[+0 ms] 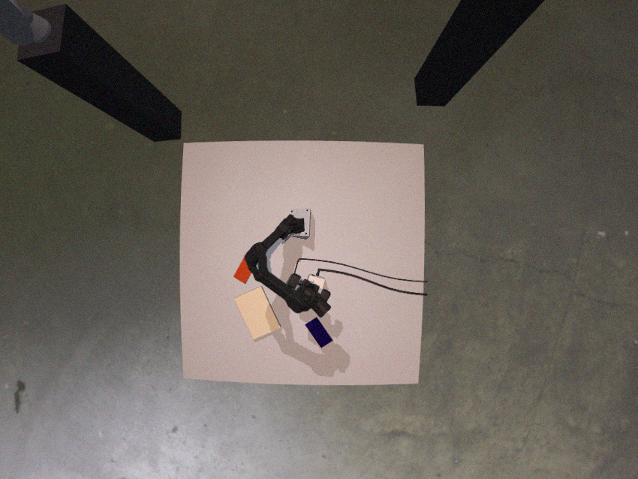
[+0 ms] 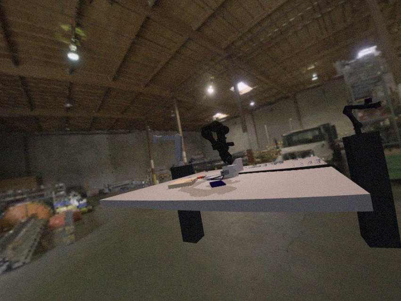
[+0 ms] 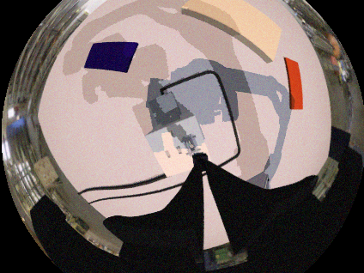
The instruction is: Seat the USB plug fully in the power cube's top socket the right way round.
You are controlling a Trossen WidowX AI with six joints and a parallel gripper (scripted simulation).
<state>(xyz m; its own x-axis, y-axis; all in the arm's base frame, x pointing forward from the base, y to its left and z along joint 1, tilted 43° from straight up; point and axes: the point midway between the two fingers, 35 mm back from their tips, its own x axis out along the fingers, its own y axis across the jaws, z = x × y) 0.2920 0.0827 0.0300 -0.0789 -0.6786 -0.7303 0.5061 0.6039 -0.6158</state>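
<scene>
My gripper tip is now 20 mm above the dark USB plug. Also, from my gripper tip: orange block: 80 mm behind, 330 mm to the right, 130 mm below; beige block: 160 mm ahead, 280 mm to the right, 120 mm below; dark blue block: 270 mm ahead, 30 mm to the left, 130 mm below.
</scene>
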